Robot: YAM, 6 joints.
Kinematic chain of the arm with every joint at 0, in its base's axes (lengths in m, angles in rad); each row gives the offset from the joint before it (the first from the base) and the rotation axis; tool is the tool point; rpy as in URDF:
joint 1: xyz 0 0 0.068 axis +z
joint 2: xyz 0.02 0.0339 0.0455 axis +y
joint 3: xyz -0.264 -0.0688 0 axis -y
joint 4: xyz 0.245 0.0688 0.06 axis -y
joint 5: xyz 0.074 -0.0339 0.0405 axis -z
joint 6: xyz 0.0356 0 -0.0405 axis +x
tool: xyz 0 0 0 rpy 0 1.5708 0
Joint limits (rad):
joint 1: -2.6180..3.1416
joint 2: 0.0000..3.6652
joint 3: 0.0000..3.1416
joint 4: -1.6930..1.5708
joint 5: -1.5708..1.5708
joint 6: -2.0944..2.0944
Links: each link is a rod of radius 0.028 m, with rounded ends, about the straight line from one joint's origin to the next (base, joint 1, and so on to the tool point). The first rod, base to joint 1, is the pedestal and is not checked.
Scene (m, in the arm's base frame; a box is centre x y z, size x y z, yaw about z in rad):
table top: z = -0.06
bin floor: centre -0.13 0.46 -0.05 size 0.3 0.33 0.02 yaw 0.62
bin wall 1: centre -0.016 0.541 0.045 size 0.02 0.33 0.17 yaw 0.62
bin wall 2: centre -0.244 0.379 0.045 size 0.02 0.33 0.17 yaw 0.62
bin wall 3: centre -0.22 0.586 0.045 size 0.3 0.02 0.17 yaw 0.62
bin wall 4: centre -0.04 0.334 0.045 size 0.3 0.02 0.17 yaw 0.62
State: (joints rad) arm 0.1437 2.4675 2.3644 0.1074 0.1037 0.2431
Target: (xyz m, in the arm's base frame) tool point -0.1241 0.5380 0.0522
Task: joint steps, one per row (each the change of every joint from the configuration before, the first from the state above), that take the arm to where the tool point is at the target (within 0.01 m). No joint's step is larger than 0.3 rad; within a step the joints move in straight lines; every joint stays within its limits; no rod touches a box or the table.
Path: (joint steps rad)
1: 0.2756 -0.0200 -0.0676 -0.0317 -0.0178 0.0000
2: 0.2756 -0.0200 -0.0676 -0.0317 -0.0178 0.0000
3: 0.2756 -0.0200 -0.0677 -0.0318 -0.0178 0.0000
4: 0.2756 -0.0200 -0.0676 -0.0317 -0.0179 0.0000
5: 0.2756 -0.0201 -0.0676 -0.0317 -0.0178 0.0000
6: 0.2756 -0.0200 -0.0676 -0.0317 -0.0178 0.0000
7: 0.0000 0.2779 -0.0439 0.0103 0.0001 0.0000

